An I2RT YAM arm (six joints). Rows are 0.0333 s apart.
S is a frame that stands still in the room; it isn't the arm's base.
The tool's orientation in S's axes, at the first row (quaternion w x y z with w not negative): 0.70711, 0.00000, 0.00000, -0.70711
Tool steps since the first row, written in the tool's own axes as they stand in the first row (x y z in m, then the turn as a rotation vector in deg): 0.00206, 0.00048, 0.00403, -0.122, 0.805, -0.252; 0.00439, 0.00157, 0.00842, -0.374, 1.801, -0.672; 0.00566, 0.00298, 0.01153, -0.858, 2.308, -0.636; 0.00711, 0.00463, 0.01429, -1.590, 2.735, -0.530; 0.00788, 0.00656, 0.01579, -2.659, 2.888, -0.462; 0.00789, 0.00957, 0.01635, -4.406, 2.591, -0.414; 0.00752, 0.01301, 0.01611, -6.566, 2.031, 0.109; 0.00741, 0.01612, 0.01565, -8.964, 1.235, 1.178; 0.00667, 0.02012, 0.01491, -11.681, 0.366, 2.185; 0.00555, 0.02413, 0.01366, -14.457, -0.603, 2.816; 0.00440, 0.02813, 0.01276, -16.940, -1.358, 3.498
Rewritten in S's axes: 0.00048, -0.00206, 0.00403, 0.805, 0.122, -0.252; 0.00157, -0.00439, 0.00842, 1.801, 0.374, -0.672; 0.00298, -0.00566, 0.01153, 2.308, 0.858, -0.636; 0.00463, -0.00711, 0.01429, 2.735, 1.590, -0.530; 0.00656, -0.00788, 0.01579, 2.888, 2.659, -0.462; 0.00957, -0.00789, 0.01635, 2.591, 4.406, -0.414; 0.01301, -0.00752, 0.01611, 2.031, 6.566, 0.109; 0.01612, -0.00741, 0.01565, 1.235, 8.964, 1.178; 0.02012, -0.00667, 0.01491, 0.366, 11.681, 2.185; 0.02413, -0.00555, 0.01366, -0.603, 14.457, 2.816; 0.02813, -0.00440, 0.01276, -1.358, 16.940, 3.498
